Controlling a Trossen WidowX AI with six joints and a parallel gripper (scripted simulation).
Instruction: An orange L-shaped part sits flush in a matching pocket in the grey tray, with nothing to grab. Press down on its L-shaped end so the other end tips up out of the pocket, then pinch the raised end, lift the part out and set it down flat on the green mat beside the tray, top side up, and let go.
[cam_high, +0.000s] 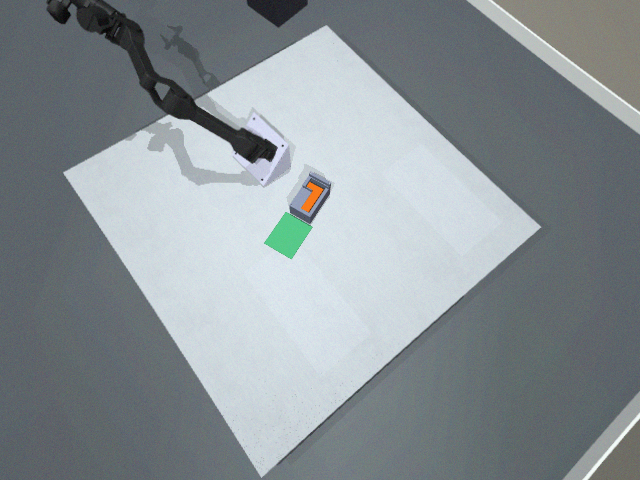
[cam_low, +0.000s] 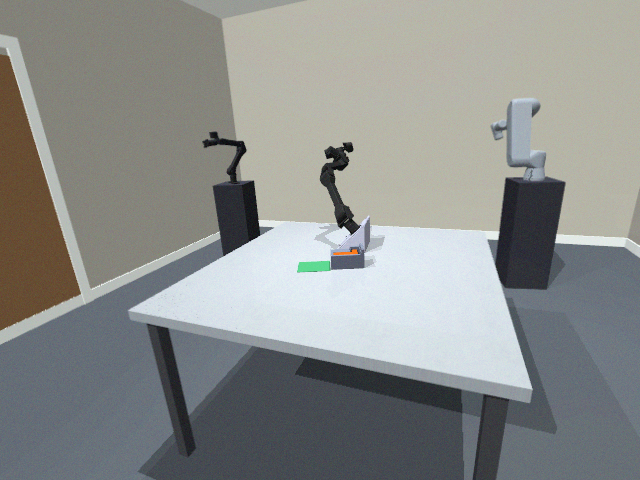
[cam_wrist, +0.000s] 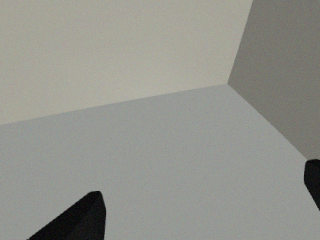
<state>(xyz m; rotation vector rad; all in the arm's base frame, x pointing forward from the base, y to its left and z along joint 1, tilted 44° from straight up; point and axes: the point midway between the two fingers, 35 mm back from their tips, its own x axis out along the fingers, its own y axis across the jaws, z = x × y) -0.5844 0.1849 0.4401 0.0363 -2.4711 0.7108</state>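
The orange L-shaped part is 87 cm ahead of my gripper tip, 17 cm to the left of it and 46 cm below it. The rest, counted from my gripper tip: green mat (91 cm ahead, 1 cm to the left, 53 cm below).
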